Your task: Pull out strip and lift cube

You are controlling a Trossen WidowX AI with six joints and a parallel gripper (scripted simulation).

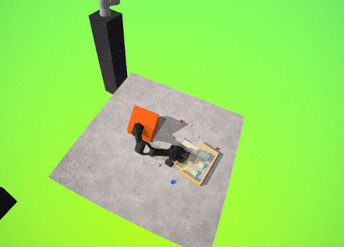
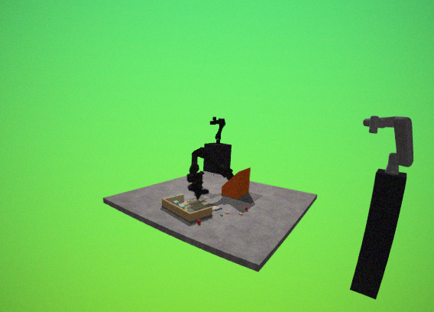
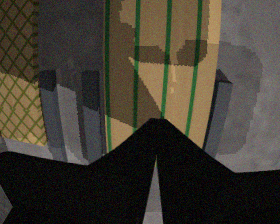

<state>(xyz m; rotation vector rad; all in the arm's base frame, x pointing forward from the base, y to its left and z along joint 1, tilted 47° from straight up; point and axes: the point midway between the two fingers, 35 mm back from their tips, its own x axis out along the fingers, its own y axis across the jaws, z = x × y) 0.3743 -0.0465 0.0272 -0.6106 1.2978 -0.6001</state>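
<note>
Now: the cross-hatched strip 9 cm to the left of my gripper tip and 7 cm ahead of it. Also, from my gripper tip: blue piece (16 cm to the right, 9 cm ahead).
</note>
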